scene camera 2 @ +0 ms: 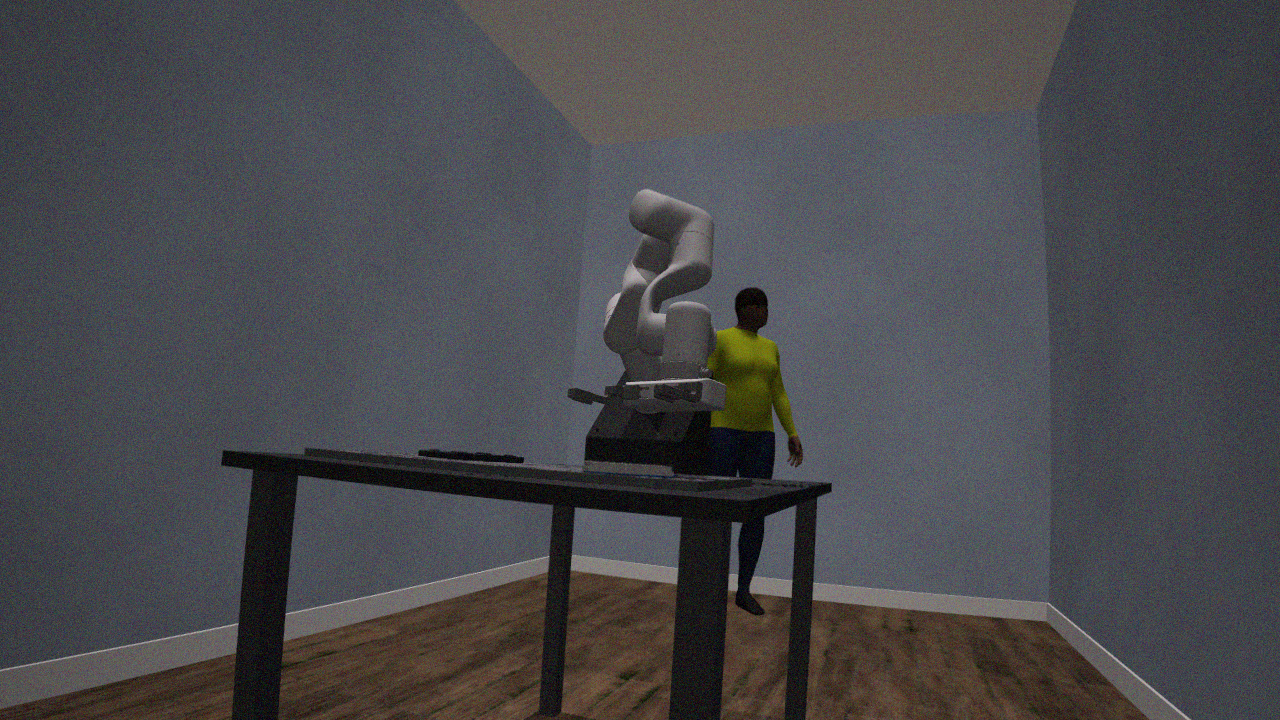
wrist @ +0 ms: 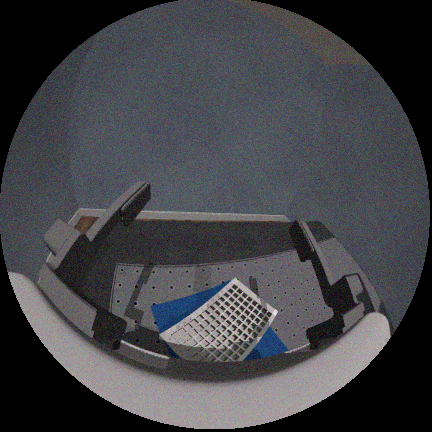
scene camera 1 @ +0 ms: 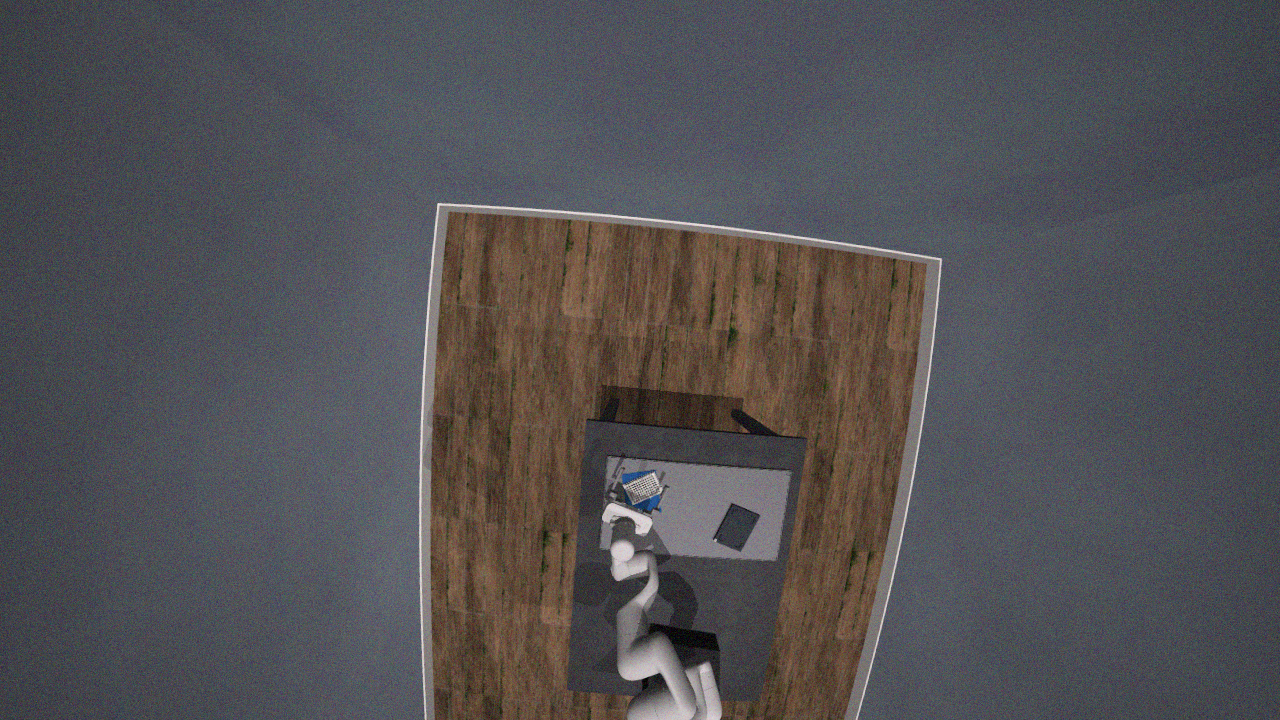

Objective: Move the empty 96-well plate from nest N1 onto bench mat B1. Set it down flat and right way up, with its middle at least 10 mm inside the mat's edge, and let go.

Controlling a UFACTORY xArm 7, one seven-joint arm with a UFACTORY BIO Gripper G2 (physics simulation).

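Frame: origin at the arm's base, x ahead, y right, z down, level; millimetres.
Seen in the pictures: hand at its tool point: (scene camera 2: pixel 621 394) (wrist: pixel 227 223) (scene camera 1: pixel 642 482).
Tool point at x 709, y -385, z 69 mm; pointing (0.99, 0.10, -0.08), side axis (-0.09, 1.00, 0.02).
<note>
A point is followed by its place in that frame.
The white 96-well plate (scene camera 1: pixel 641 488) {y -367, x 644, z 173 mm} (scene camera 2: pixel 629 467) {y -386, x 678, z 173 mm} (wrist: pixel 222 320) {y -363, x 657, z 179 mm} lies flat, wells up, on the blue bench mat B1 (scene camera 1: pixel 651 506) {y -307, x 584, z 183 mm} (wrist: pixel 175 309) {y -420, x 669, z 182 mm}. It is turned at an angle to the mat, whose blue corners show around it. My gripper (scene camera 1: pixel 640 481) {y -385, x 709, z 69 mm} (scene camera 2: pixel 631 394) (wrist: pixel 220 207) {y -385, x 709, z 69 mm} is wide open with nothing between its fingers. It is above the plate and apart from it. The near edge of the plate is hidden by the gripper body in the wrist view. The dark nest N1 (scene camera 1: pixel 736 526) {y 26, x 608, z 173 mm} (scene camera 2: pixel 469 455) {y -23, x 656, z 176 mm} holds no plate.
The mat and the nest are on a light grey perforated board (scene camera 1: pixel 689 492) {y -189, x 680, z 184 mm} (wrist: pixel 295 285) {y -216, x 702, z 184 mm} on the dark table (scene camera 1: pixel 698 440) {y -220, x 877, z 198 mm} (scene camera 2: pixel 528 495) {y -375, x 880, z 213 mm}. The nest is to the right of the mat in the overhead view. A person in a yellow shirt (scene camera 2: pixel 747 376) stands behind the table.
</note>
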